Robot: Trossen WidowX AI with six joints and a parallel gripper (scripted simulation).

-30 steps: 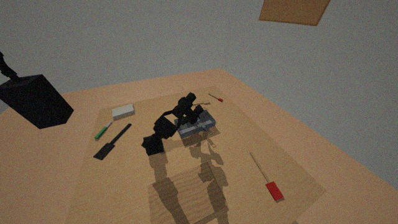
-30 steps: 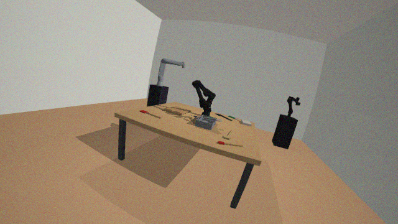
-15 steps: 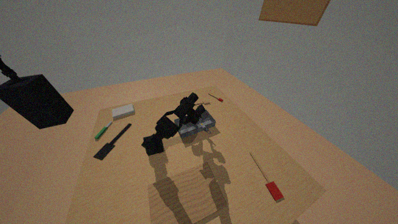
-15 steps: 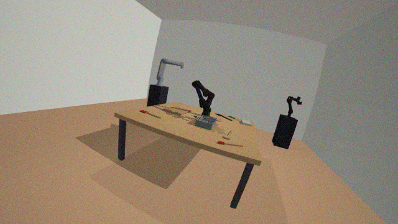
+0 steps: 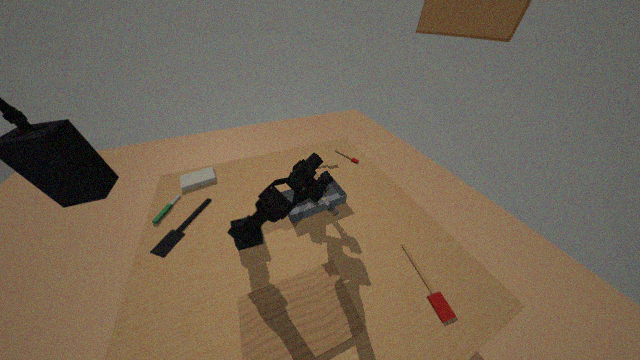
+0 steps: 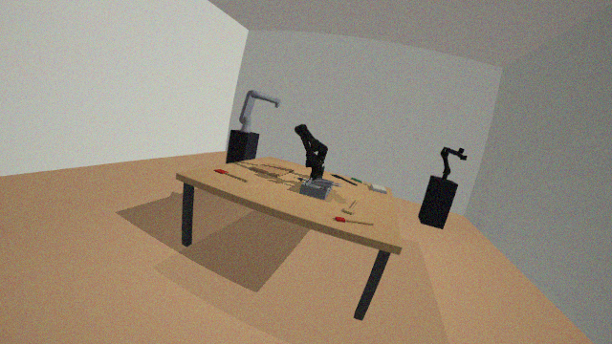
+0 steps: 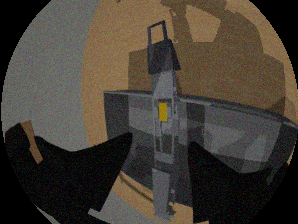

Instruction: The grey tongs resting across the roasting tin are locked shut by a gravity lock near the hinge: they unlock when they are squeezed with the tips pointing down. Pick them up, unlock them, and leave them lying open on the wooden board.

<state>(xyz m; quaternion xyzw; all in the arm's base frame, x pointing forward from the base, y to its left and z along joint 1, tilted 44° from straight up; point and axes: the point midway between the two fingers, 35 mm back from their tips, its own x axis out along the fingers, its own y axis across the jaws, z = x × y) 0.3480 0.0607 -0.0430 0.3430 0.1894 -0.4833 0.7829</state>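
The yellow lock slider is 2 cm to the right of my gripper tip, 1 cm below it and 1 cm ahead of it. Also, from my gripper tip: wooden board (41 cm to the right, 25 cm behind, 7 cm below); then grey roasting tin (5 cm below, 4 cm to the left, 3 cm behind); then red-handled tool (50 cm to the right, 22 cm ahead, 7 cm below).
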